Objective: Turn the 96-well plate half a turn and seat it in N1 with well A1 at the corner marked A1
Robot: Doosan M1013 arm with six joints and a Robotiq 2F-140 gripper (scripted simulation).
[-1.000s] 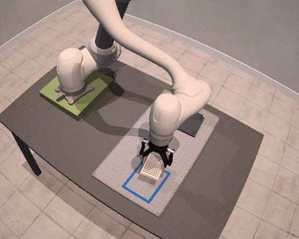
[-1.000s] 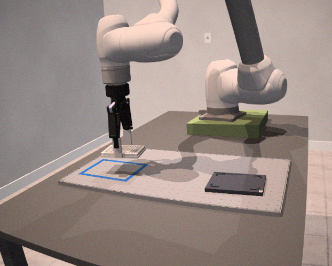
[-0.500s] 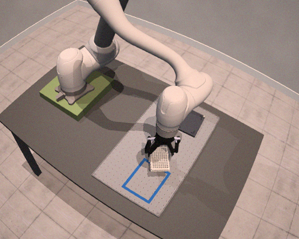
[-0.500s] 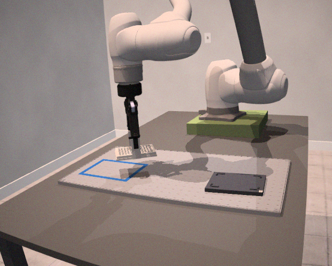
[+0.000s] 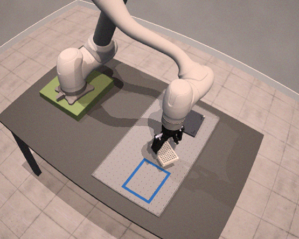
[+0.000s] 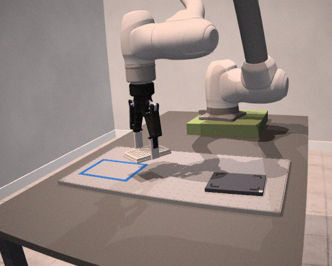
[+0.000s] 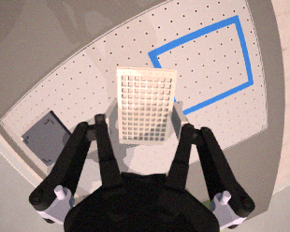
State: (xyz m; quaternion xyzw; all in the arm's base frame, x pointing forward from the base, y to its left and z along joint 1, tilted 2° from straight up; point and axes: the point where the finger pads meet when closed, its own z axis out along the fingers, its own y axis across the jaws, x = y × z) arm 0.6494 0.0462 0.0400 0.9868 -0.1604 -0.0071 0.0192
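Now: hand 50 mm past the dark plate nest N1, 280 mm to the right of it and 90 mm above it. Round my hand: pale A1 mark 10 mm behind, 370 mm to the left, 80 mm below; white 96-well plate 20 mm below.
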